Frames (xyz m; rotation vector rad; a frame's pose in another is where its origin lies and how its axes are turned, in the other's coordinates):
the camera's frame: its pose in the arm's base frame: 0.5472 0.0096 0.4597 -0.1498 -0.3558 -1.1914
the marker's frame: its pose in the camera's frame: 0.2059 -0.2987 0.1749 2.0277 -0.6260 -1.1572
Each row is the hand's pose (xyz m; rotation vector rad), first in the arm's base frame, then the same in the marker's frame.
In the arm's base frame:
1: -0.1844 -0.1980 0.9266 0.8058 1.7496 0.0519
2: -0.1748 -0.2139 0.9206 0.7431 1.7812 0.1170
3: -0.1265 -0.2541 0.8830 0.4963 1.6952 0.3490
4: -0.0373 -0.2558 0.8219 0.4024 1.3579 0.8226
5: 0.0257 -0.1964 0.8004 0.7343 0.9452 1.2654
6: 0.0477 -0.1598 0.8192 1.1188 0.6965 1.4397
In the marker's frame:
1: 0.0674 0.5352 0.1097 1.5373 -1.5848 1.1042
2: 0.0793 0.5232 0.1000 1.4728 -1.5649 1.0521
3: 0.1085 0.4600 0.0772 1.3012 -1.6379 0.7380
4: 0.0984 0.3526 0.0690 0.8654 -1.9782 0.3999
5: 0.0322 0.2943 0.0818 0.2805 -2.4376 0.4392
6: -0.0142 0.2920 0.0776 -0.1039 -2.7002 0.6887

